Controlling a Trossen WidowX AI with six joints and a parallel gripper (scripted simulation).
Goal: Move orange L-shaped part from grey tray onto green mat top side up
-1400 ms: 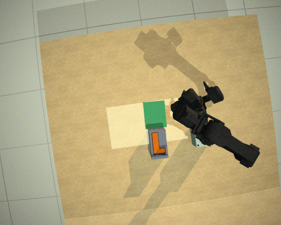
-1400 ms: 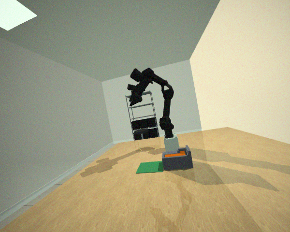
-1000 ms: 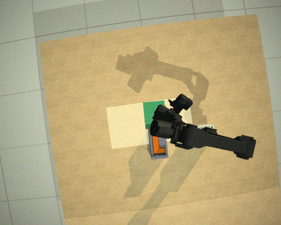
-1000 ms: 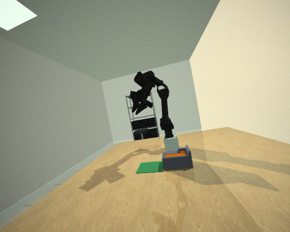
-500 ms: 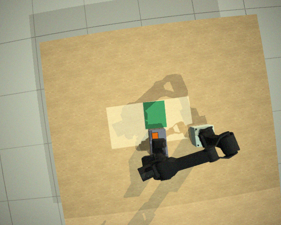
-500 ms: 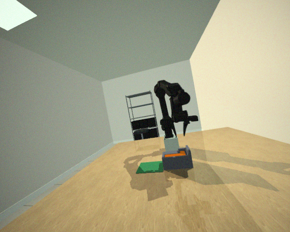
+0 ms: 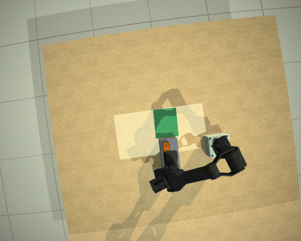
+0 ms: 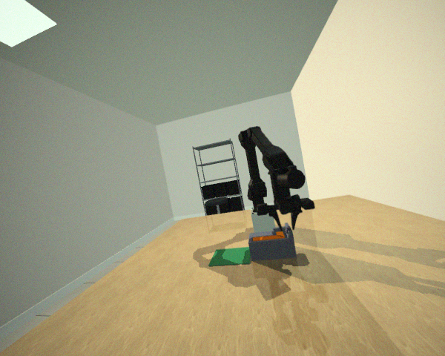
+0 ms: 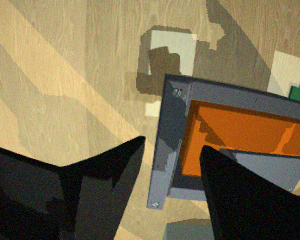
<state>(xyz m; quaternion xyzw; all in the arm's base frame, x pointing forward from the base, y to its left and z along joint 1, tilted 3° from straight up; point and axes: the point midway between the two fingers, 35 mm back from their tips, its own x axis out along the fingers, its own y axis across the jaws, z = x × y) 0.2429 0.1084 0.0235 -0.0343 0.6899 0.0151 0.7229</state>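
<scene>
Now: gripper tip 5 cm to the left of the orange L-shaped part and 3 cm above it. From my gripper tip the other things lie so: green mat: 1 cm ahead, 22 cm to the right, 9 cm below.
</scene>
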